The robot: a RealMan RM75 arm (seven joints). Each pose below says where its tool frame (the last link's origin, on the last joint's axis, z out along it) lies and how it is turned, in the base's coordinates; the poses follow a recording.
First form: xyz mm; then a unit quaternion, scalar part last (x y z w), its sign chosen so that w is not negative.
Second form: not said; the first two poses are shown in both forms.
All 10 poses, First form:
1: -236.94 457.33 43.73 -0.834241 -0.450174 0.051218 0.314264
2: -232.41 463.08 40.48 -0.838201 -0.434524 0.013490 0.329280
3: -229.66 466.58 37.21 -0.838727 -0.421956 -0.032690 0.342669
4: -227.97 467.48 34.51 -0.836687 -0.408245 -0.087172 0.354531
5: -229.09 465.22 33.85 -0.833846 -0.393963 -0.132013 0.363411
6: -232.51 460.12 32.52 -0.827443 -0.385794 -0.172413 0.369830
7: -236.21 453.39 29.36 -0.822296 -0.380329 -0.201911 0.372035
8: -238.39 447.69 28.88 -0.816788 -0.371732 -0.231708 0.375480
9: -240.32 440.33 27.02 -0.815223 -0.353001 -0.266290 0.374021
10: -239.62 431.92 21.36 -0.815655 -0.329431 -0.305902 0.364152
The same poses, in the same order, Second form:
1:
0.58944 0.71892 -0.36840 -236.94
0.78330 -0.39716 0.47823 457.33
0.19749 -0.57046 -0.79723 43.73
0 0 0 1

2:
0.62201 0.71955 -0.30877 -232.41
0.73732 -0.40553 0.54028 463.08
0.26355 -0.56373 -0.78279 40.48
0 0 0 1

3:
0.64177 0.73022 -0.23435 -229.66
0.68541 -0.40906 0.60240 466.58
0.34402 -0.54722 -0.76302 37.21
0 0 0 1

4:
0.65147 0.74496 -0.14360 -227.97
0.62134 -0.41529 0.66444 467.48
0.43534 -0.52209 -0.73342 34.51
0 0 0 1

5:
0.65473 0.75296 -0.06618 -229.09
0.56106 -0.42545 0.71007 465.22
0.50650 -0.50204 -0.70101 33.85
0 0 0 1

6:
0.64287 0.76597 -0.00003 -232.51
0.51092 -0.42878 0.74506 460.12
0.57068 -0.47899 -0.66700 32.52
0 0 0 1

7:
0.62916 0.77572 0.04907 -236.21
0.47525 -0.43388 0.76543 453.39
0.61505 -0.45826 -0.64164 29.36
0 0 0 1

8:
0.61625 0.78126 0.09936 -238.39
0.43325 -0.44166 0.78564 447.69
0.65767 -0.44111 -0.61065 28.88
0 0 0 1

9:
0.60896 0.77474 0.17011 -240.32
0.37635 -0.47100 0.79782 440.33
0.69823 -0.42182 -0.57840 27.02
0 0 0 1

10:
0.59580 0.76019 0.25909 -239.62
0.31461 -0.51774 0.79559 431.92
0.73895 -0.39250 -0.54763 21.36
0 0 0 1

